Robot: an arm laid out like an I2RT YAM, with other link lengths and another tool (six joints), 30 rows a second.
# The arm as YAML. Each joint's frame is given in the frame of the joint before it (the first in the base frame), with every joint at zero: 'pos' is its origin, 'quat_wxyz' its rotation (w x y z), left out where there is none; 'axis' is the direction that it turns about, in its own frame. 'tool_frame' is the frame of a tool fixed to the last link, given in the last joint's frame.
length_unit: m
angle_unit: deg
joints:
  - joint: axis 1
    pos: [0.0, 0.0, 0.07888]
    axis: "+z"
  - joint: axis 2
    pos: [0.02, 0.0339, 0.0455]
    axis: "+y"
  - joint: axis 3
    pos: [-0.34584, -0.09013, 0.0]
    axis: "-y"
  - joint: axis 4
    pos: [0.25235, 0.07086, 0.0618]
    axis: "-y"
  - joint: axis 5
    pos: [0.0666, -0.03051, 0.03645]
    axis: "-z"
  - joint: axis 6
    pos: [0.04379, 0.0, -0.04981]
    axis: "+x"
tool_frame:
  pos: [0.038, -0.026, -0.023]
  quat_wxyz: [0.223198, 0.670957, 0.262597, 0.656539]
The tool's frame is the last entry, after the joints.
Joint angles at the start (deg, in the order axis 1, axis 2, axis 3, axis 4, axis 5, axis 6):
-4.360 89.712 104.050 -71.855 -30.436 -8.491
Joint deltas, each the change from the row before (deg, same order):
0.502 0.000 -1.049 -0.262 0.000 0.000
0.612 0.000 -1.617 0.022 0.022 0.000
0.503 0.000 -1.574 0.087 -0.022 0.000
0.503 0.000 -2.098 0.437 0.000 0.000
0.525 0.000 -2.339 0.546 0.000 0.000
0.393 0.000 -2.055 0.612 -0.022 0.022
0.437 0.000 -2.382 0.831 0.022 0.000
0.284 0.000 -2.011 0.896 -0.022 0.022
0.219 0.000 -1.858 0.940 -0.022 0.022
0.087 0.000 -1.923 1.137 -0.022 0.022
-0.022 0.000 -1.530 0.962 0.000 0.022
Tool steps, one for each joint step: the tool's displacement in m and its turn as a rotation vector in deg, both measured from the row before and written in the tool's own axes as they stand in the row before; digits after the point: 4 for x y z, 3 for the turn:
-0.0024 -0.0028 0.0049 1.186 -0.671 0.337
-0.0036 -0.0029 0.0073 1.424 -0.846 0.403
-0.0036 -0.0025 0.0069 1.305 -0.771 0.420
-0.0050 -0.0021 0.0088 1.398 -0.893 0.510
-0.0057 -0.0022 0.0097 1.491 -0.978 0.559
-0.0050 -0.0015 0.0084 1.191 -0.778 0.490
-0.0059 -0.0015 0.0097 1.253 -0.882 0.491
-0.0050 -0.0007 0.0080 0.905 -0.608 0.395
-0.0046 -0.0004 0.0073 0.736 -0.500 0.340
-0.0051 0.0002 0.0073 0.573 -0.416 0.375
-0.0044 0.0005 0.0055 0.354 -0.302 0.347

